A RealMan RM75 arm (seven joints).
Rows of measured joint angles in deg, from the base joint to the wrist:
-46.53 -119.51 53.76 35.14 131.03 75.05 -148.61
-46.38 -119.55 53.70 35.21 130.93 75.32 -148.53
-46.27 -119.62 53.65 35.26 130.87 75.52 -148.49
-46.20 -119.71 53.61 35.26 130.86 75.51 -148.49
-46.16 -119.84 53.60 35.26 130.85 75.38 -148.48
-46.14 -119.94 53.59 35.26 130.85 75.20 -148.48
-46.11 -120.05 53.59 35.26 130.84 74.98 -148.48
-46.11 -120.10 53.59 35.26 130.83 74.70 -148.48
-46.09 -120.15 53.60 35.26 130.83 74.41 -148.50
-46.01 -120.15 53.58 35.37 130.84 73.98 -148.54
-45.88 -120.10 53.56 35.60 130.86 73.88 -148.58
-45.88 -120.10 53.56 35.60 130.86 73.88 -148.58
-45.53 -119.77 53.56 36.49 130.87 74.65 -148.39
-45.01 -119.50 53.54 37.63 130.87 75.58 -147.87
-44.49 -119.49 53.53 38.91 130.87 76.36 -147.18
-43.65 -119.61 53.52 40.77 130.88 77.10 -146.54
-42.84 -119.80 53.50 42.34 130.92 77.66 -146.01
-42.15 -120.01 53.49 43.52 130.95 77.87 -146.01
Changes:
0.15 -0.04 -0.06 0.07 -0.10 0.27 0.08
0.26 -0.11 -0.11 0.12 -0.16 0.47 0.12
0.33 -0.20 -0.15 0.12 -0.17 0.46 0.12
0.37 -0.33 -0.16 0.12 -0.18 0.33 0.13
0.39 -0.43 -0.17 0.12 -0.18 0.15 0.13
0.42 -0.54 -0.17 0.12 -0.19 -0.07 0.13
0.42 -0.59 -0.17 0.12 -0.20 -0.35 0.13
0.44 -0.64 -0.16 0.12 -0.20 -0.64 0.11
0.52 -0.64 -0.18 0.23 -0.19 -1.07 0.07
0.65 -0.59 -0.20 0.46 -0.17 -1.17 0.03
0.65 -0.59 -0.20 0.46 -0.17 -1.17 0.03
1.00 -0.26 -0.20 1.35 -0.16 -0.40 0.22
1.52 0.01 -0.22 2.49 -0.16 0.53 0.74
2.04 0.02 -0.23 3.77 -0.16 1.31 1.43
2.88 -0.10 -0.24 5.63 -0.15 2.05 2.07
3.69 -0.29 -0.26 7.20 -0.11 2.61 2.60
4.38 -0.50 -0.27 8.38 -0.08 2.82 2.60

